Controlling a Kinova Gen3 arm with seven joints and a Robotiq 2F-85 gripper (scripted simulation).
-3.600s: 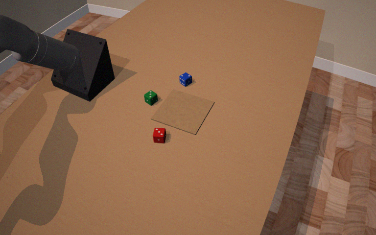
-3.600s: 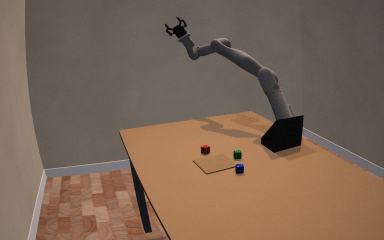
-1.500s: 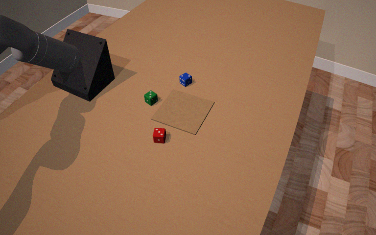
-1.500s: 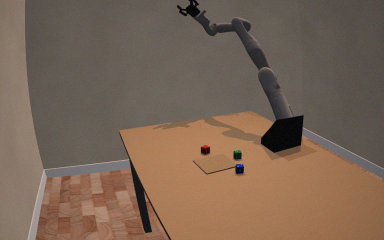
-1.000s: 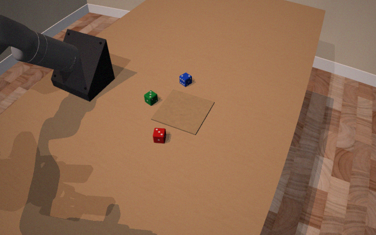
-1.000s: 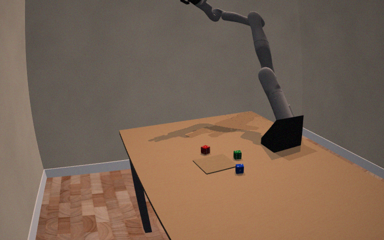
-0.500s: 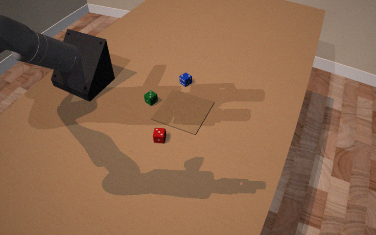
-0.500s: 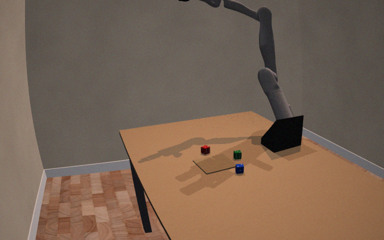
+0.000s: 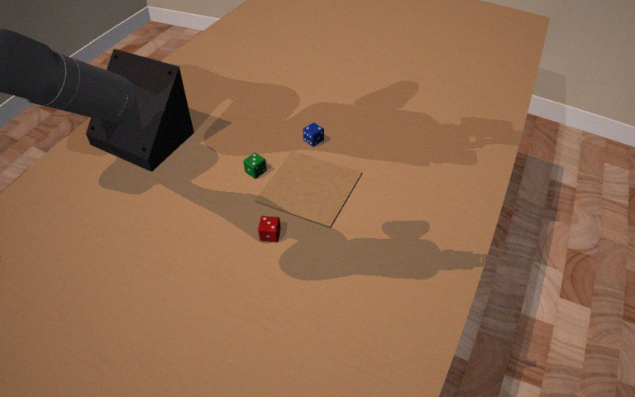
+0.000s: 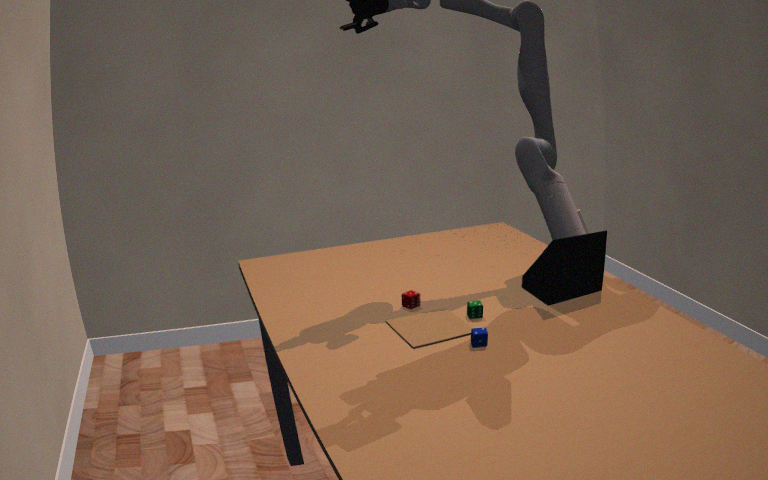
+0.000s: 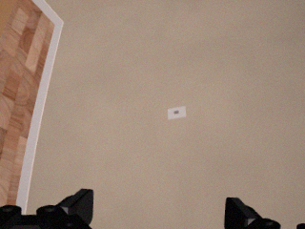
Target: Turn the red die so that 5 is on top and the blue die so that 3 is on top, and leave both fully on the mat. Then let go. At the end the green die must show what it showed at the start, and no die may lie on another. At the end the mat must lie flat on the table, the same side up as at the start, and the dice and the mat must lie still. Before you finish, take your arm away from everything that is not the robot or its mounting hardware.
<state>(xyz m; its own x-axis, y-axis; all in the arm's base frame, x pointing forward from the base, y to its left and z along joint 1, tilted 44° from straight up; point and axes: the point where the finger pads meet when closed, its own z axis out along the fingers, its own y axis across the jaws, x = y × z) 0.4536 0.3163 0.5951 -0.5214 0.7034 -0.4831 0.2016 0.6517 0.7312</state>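
My gripper is now 670 mm above the red die, 150 mm to the right of it and 120 mm past it. Also, from my hand: thin tan mat 680 mm below, 270 mm to the left, 130 mm behind; blue die 670 mm below, 380 mm to the left, 190 mm behind; green die 670 mm below, 250 mm to the left, 230 mm behind.
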